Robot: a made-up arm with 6 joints.
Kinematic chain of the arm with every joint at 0, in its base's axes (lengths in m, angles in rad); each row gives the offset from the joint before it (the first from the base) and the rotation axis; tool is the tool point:
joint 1: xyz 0 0 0.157 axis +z
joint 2: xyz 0 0 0 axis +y
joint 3: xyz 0 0 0.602 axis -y
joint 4: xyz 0 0 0 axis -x
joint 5: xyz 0.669 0 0 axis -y
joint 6: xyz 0 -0.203 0 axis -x
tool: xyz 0 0 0
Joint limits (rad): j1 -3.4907..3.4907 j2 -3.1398..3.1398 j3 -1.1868..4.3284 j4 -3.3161..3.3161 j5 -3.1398..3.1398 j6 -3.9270..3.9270
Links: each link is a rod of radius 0.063 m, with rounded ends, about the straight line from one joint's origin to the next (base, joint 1, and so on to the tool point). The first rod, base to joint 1, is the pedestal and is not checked.
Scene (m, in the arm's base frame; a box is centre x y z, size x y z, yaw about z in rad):
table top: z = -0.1
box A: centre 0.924 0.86 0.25 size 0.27 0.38 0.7 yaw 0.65
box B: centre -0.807 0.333 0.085 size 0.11 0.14 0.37 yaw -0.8
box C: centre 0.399 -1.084 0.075 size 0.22 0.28 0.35 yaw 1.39
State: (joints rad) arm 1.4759 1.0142 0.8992 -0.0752 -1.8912 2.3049
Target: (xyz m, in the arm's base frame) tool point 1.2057 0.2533 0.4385
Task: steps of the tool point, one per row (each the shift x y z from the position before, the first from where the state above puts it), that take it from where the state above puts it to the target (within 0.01 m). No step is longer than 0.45 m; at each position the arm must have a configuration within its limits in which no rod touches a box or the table.
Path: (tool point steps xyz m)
1: 0.1563 -0.1661 0.3396
2: 0.0688 -0.2722 0.2980
3: -0.0529 -0.3307 0.2282
4: -0.1843 -0.3292 0.1358
5: 0.2664 0.1782 -0.1215
6: 0.2642 0.0921 -0.2106
7: 0.2243 0.0041 -0.2825
8: 0.1501 -0.0724 -0.3316

